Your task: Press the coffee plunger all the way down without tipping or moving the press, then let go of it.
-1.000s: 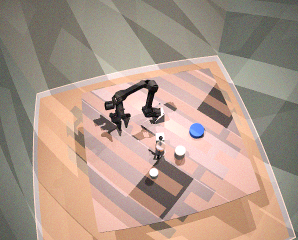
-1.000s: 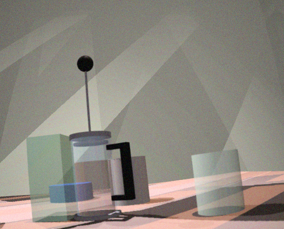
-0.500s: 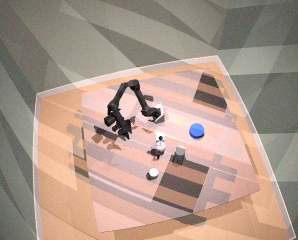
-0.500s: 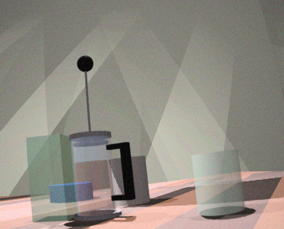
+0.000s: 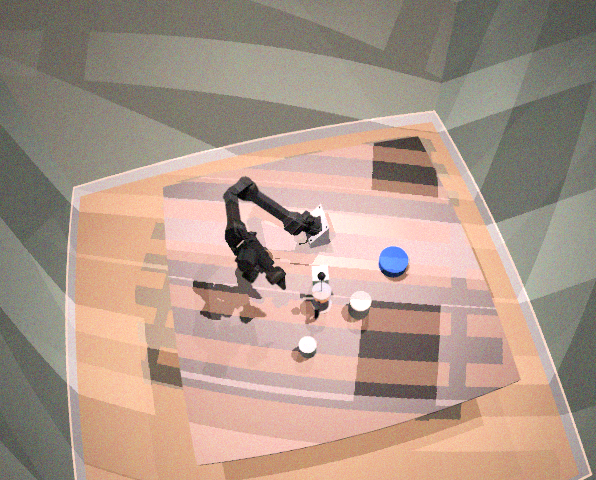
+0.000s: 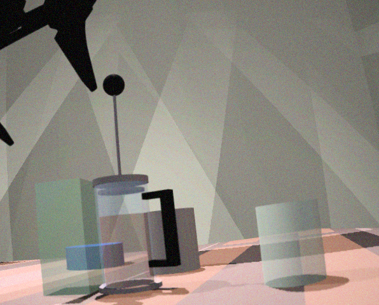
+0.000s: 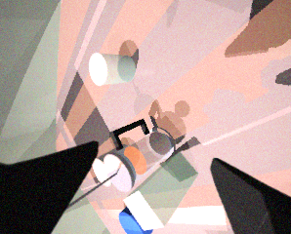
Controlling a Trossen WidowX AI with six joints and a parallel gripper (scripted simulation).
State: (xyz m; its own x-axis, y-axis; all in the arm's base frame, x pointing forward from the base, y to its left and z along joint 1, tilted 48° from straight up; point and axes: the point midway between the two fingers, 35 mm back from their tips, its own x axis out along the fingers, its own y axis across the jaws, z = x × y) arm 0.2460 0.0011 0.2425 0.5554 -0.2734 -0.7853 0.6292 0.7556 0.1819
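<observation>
The coffee press lies 140 mm to the left of my gripper tip, 50 mm below it and 40 mm ahead of it. The rest, counted from my gripper tip: blue disc 460 mm to the left, 150 mm below, 110 mm behind.
</observation>
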